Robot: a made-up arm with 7 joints. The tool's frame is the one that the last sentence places.
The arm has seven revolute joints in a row. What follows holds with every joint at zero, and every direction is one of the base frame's. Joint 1 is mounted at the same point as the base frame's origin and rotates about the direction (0, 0.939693, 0.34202), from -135.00 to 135.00 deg. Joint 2 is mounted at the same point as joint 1 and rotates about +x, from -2.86 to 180.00 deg. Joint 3 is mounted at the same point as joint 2 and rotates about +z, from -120.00 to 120.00 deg. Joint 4 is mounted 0.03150 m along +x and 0.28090 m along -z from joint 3 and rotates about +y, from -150.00 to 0.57 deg. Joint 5 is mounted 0.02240 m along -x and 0.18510 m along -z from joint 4 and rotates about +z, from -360.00 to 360.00 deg. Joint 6 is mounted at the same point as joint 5 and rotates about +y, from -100.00 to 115.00 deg. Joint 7 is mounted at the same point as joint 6 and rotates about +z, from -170.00 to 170.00 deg. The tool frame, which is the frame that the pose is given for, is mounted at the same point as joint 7; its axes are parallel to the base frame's.
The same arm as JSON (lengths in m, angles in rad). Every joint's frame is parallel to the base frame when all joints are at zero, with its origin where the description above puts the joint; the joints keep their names.
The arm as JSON. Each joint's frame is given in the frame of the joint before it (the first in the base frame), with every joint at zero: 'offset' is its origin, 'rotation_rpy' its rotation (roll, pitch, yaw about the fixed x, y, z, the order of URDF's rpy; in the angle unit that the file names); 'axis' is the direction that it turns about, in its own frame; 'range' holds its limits. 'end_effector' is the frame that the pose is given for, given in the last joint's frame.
{"length_unit": "m", "angle_unit": "rad", "chain": [{"id": "joint 1", "offset": [0.0, 0.0, 0.0], "rotation_rpy": [0.0, 0.0, 0.0], "axis": [0.0, 0.9397, 0.342], "range": [-2.3562, 2.3562]}, {"id": "joint 2", "offset": [0.0, 0.0, 0.0], "rotation_rpy": [0.0, 0.0, 0.0], "axis": "+x", "range": [-0.0499, 3.1416]}, {"id": "joint 3", "offset": [0.0, 0.0, 0.0], "rotation_rpy": [0.0, 0.0, 0.0], "axis": "+z", "range": [-2.0944, 2.0944]}, {"id": "joint 4", "offset": [0.0315, 0.0, -0.2809], "rotation_rpy": [0.0, 0.0, 0.0], "axis": "+y", "range": [-2.618, 0.0099]}, {"id": "joint 5", "offset": [-0.0224, 0.0, -0.1851], "rotation_rpy": [0.0, 0.0, 0.0], "axis": "+z", "range": [-6.2832, 6.2832]}, {"id": "joint 6", "offset": [0.0, 0.0, 0.0], "rotation_rpy": [0.0, 0.0, 0.0], "axis": "+y", "range": [-1.7453, 2.0071]}, {"id": "joint 7", "offset": [0.0, 0.0, 0.0], "rotation_rpy": [0.0, 0.0, 0.0], "axis": "+z", "range": [-2.9671, 2.9671]}], "end_effector": {"offset": [0.0, 0.0, 0.0], "rotation_rpy": [0.0, 0.0, 0.0]}}
